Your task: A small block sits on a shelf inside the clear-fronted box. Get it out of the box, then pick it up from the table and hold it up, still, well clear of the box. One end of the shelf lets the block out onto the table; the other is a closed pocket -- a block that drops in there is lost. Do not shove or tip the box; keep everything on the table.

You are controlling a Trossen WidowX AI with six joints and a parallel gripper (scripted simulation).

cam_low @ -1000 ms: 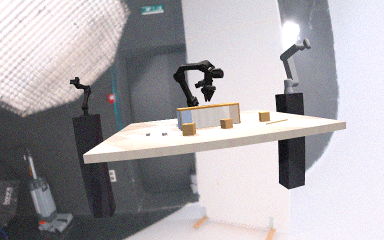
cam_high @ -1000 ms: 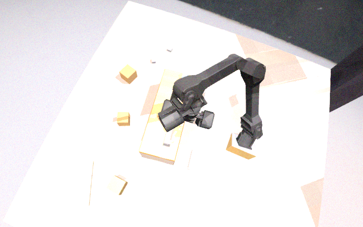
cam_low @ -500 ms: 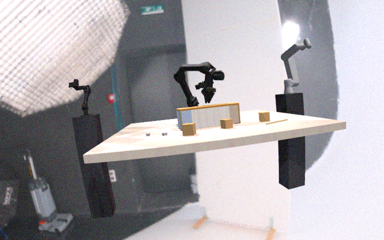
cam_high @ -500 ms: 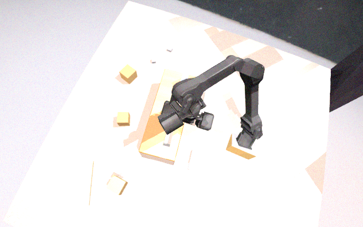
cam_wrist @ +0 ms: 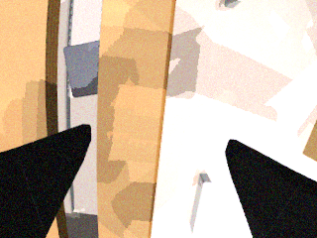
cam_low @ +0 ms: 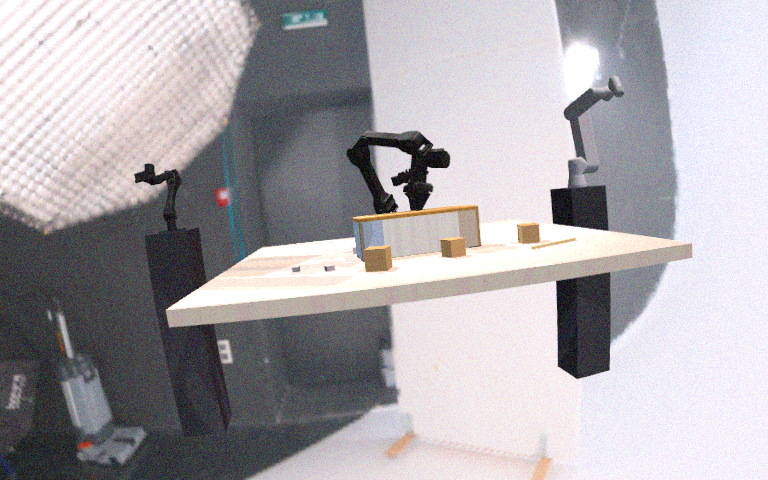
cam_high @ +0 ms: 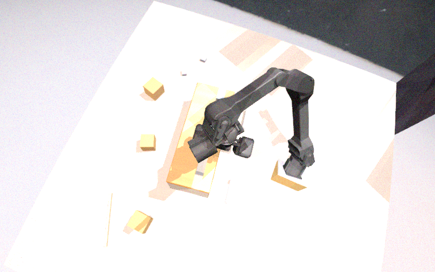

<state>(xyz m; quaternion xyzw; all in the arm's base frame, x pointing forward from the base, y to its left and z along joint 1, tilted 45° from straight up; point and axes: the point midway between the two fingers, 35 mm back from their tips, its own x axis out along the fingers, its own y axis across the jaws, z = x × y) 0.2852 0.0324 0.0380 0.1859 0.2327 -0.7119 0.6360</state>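
Right now the clear-fronted box is 60 mm below my gripper tip, 30 mm ahead of it and 20 mm to the right of it. Also, from my gripper tip: thin rod (340 mm to the left, 310 mm ahead, 110 mm below); grey block (50 mm ahead, 40 mm to the right, 30 mm below).
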